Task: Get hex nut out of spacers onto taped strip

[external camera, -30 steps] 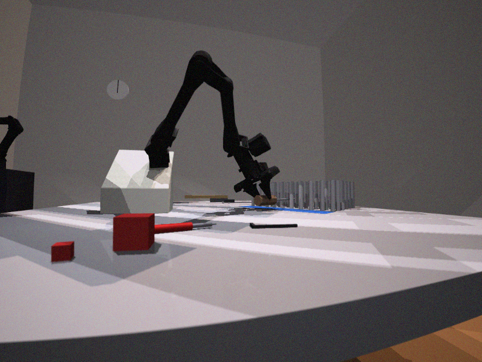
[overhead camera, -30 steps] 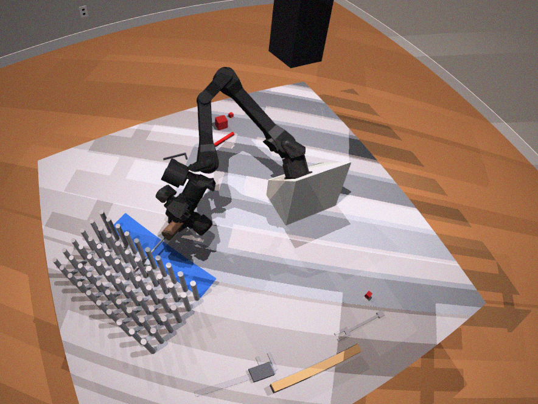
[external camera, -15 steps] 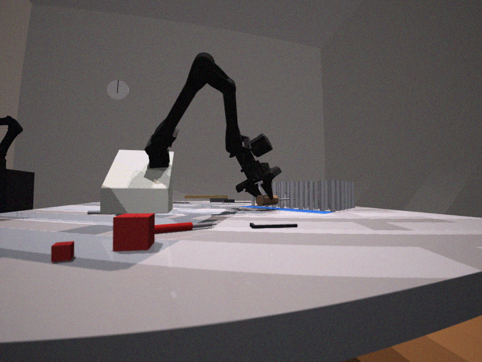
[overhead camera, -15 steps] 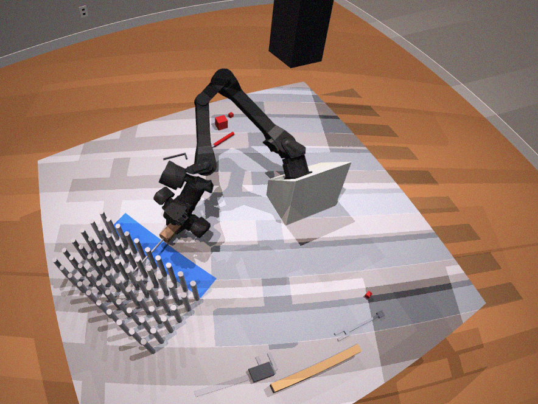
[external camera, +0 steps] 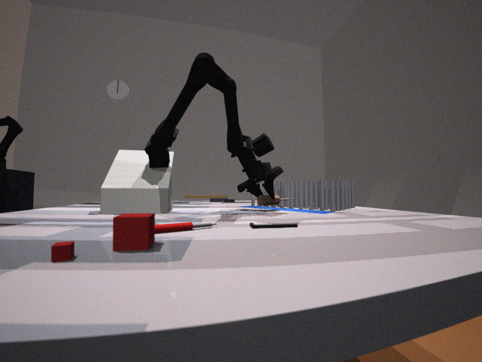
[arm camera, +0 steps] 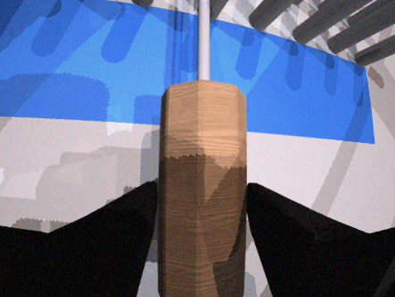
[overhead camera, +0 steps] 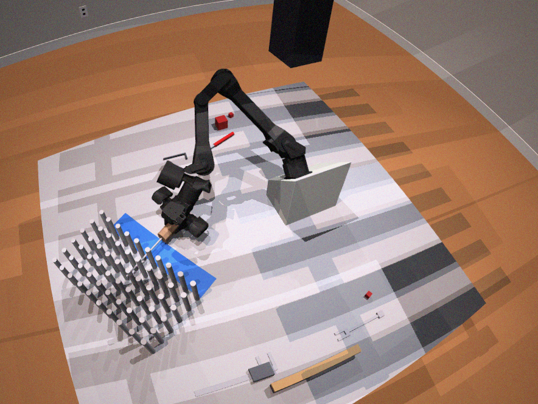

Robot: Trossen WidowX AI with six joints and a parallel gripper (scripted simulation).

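Right now the blue taped strip is 7 cm ahead of my gripper tip, 4 cm to the left of it and 4 cm below it. From my gripper tip the other things lie so: red-handled screwdriver (30 cm behind, 29 cm to the right, 3 cm below); black bar (16 cm behind, 30 cm to the right, 3 cm below); hook tool (9 cm ahead, 4 cm to the left).
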